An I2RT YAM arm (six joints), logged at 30 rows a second.
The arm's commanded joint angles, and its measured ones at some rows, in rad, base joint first. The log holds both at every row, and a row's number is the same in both.
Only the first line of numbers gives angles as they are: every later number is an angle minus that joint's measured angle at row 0.
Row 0, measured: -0.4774 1.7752 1.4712 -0.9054 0.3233 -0.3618
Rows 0 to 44, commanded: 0.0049 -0.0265 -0.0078 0.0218 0.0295 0.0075; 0.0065 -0.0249 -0.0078 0.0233 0.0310 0.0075; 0.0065 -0.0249 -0.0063 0.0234 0.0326 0.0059; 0.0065 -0.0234 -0.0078 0.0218 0.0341 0.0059; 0.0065 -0.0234 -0.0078 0.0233 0.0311 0.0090; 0.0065 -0.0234 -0.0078 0.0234 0.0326 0.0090; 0.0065 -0.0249 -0.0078 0.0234 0.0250 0.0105; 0.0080 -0.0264 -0.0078 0.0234 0.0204 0.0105; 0.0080 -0.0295 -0.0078 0.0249 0.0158 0.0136; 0.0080 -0.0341 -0.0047 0.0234 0.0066 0.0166; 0.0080 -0.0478 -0.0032 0.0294 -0.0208 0.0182; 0.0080 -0.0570 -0.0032 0.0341 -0.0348 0.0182; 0.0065 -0.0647 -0.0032 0.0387 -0.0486 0.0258; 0.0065 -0.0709 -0.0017 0.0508 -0.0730 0.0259; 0.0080 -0.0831 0.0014 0.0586 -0.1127 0.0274; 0.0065 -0.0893 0.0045 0.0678 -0.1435 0.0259; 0.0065 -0.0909 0.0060 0.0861 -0.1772 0.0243; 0.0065 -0.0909 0.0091 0.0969 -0.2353 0.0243; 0.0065 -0.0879 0.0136 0.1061 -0.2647 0.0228; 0.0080 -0.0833 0.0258 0.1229 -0.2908 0.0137; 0.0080 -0.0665 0.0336 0.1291 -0.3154 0.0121; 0.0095 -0.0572 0.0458 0.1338 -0.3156 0.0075; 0.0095 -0.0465 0.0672 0.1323 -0.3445 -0.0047; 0.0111 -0.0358 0.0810 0.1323 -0.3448 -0.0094; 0.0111 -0.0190 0.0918 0.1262 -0.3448 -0.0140; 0.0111 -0.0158 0.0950 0.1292 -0.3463 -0.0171; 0.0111 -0.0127 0.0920 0.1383 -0.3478 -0.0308; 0.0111 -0.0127 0.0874 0.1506 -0.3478 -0.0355; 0.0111 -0.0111 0.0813 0.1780 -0.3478 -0.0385; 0.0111 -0.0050 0.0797 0.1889 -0.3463 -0.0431; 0.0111 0.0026 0.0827 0.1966 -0.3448 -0.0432; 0.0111 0.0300 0.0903 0.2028 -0.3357 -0.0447; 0.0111 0.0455 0.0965 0.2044 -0.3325 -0.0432; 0.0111 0.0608 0.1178 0.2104 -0.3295 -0.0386; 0.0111 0.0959 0.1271 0.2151 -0.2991 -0.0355; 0.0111 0.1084 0.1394 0.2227 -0.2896 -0.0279; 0.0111 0.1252 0.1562 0.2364 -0.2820 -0.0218; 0.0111 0.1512 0.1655 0.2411 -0.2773 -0.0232; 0.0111 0.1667 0.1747 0.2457 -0.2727 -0.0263; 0.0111 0.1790 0.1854 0.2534 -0.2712 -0.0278; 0.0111 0.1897 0.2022 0.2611 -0.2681 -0.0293; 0.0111 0.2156 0.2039 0.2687 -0.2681 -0.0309; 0.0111 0.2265 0.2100 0.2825 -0.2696 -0.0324; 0.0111 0.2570 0.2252 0.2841 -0.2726 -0.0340; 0.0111 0.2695 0.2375 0.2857 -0.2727 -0.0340
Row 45, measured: 0.0065 0.2384 0.1720 0.2216 -0.2850 -0.0275
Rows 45 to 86, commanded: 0.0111 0.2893 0.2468 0.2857 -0.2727 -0.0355; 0.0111 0.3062 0.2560 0.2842 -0.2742 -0.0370; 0.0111 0.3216 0.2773 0.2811 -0.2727 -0.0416; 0.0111 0.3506 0.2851 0.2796 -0.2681 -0.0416; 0.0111 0.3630 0.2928 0.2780 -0.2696 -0.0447; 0.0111 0.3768 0.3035 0.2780 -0.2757 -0.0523; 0.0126 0.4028 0.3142 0.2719 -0.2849 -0.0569; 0.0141 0.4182 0.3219 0.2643 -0.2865 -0.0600; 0.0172 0.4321 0.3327 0.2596 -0.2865 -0.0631; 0.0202 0.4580 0.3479 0.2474 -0.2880 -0.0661; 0.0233 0.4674 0.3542 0.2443 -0.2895 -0.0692; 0.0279 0.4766 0.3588 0.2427 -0.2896 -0.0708; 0.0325 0.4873 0.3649 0.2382 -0.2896 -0.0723; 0.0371 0.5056 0.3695 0.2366 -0.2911 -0.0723; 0.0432 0.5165 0.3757 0.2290 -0.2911 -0.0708; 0.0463 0.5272 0.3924 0.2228 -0.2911 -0.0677; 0.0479 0.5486 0.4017 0.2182 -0.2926 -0.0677; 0.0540 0.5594 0.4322 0.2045 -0.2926 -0.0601; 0.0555 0.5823 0.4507 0.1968 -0.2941 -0.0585; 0.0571 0.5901 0.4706 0.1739 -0.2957 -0.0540; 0.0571 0.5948 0.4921 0.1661 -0.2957 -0.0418; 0.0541 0.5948 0.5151 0.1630 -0.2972 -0.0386; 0.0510 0.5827 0.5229 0.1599 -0.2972 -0.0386; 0.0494 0.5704 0.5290 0.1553 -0.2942 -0.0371; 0.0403 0.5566 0.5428 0.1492 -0.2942 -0.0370; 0.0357 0.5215 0.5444 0.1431 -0.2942 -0.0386; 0.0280 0.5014 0.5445 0.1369 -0.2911 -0.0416; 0.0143 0.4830 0.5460 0.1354 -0.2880 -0.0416; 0.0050 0.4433 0.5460 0.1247 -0.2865 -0.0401; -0.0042 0.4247 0.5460 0.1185 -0.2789 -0.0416; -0.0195 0.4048 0.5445 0.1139 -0.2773 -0.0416; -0.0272 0.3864 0.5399 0.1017 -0.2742 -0.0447; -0.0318 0.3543 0.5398 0.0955 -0.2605 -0.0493; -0.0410 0.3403 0.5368 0.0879 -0.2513 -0.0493; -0.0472 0.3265 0.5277 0.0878 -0.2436 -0.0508; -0.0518 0.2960 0.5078 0.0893 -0.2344 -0.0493; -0.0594 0.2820 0.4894 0.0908 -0.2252 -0.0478; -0.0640 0.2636 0.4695 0.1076 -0.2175 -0.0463; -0.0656 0.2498 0.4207 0.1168 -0.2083 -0.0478; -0.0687 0.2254 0.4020 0.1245 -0.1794 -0.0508; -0.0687 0.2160 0.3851 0.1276 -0.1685 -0.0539; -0.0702 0.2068 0.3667 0.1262 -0.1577 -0.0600
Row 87, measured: -0.0775 0.2480 0.4200 0.1209 -0.2152 -0.0511
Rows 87 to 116, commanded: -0.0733 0.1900 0.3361 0.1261 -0.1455 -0.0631; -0.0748 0.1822 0.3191 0.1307 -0.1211 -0.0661; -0.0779 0.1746 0.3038 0.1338 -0.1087 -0.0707; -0.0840 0.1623 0.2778 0.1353 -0.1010 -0.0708; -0.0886 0.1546 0.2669 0.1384 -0.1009 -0.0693; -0.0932 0.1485 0.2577 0.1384 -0.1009 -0.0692; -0.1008 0.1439 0.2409 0.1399 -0.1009 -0.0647; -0.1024 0.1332 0.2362 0.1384 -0.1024 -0.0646; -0.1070 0.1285 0.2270 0.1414 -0.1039 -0.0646; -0.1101 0.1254 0.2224 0.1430 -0.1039 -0.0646; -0.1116 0.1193 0.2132 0.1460 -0.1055 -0.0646; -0.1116 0.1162 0.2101 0.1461 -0.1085 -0.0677; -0.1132 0.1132 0.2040 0.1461 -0.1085 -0.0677; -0.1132 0.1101 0.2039 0.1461 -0.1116 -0.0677; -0.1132 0.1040 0.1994 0.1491 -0.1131 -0.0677; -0.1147 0.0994 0.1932 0.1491 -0.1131 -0.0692; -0.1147 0.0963 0.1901 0.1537 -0.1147 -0.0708; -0.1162 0.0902 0.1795 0.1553 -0.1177 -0.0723; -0.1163 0.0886 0.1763 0.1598 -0.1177 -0.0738; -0.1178 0.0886 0.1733 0.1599 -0.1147 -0.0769; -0.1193 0.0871 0.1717 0.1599 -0.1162 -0.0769; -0.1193 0.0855 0.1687 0.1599 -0.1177 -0.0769; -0.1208 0.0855 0.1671 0.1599 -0.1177 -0.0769; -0.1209 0.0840 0.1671 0.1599 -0.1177 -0.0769; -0.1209 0.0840 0.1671 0.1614 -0.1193 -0.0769; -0.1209 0.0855 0.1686 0.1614 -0.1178 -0.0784; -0.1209 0.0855 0.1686 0.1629 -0.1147 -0.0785; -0.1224 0.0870 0.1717 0.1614 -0.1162 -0.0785; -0.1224 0.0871 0.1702 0.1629 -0.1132 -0.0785; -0.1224 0.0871 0.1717 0.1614 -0.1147 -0.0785
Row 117, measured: -0.1179 0.1347 0.1728 0.1369 -0.1308 -0.0763
